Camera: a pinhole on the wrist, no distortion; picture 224 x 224 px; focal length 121.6 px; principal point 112.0 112.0 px. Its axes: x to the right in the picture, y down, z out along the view. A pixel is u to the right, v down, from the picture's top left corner.
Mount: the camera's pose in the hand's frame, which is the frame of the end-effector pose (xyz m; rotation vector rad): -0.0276 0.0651 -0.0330 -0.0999 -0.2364 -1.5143
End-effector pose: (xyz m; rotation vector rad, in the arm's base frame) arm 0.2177 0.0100 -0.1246 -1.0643 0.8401 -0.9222
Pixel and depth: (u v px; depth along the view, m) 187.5 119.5 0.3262
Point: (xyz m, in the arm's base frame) 0.4907 0.1359 0.0273
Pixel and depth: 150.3 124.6 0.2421
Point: 0.4175 0.1143 -0.1039
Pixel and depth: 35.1 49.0 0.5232
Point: 0.5252 0.5705 -0.4397
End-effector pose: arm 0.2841 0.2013 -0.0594 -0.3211 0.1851 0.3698
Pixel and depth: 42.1 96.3 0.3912
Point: 0.0676 0.5835 0.1451
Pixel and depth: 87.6 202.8 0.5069
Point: 0.5012 0.7166 0.2280
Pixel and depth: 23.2 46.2 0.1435
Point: 0.1076 0.3587 -0.0110
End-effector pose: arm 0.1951 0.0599 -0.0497 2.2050 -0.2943 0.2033
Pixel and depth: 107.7 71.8 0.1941
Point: 0.0655 -0.1080 -0.0840
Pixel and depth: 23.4 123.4 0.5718
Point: 0.0040 -0.6332 0.1277
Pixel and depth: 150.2 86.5 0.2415
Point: 0.0997 -0.1205 -0.1731
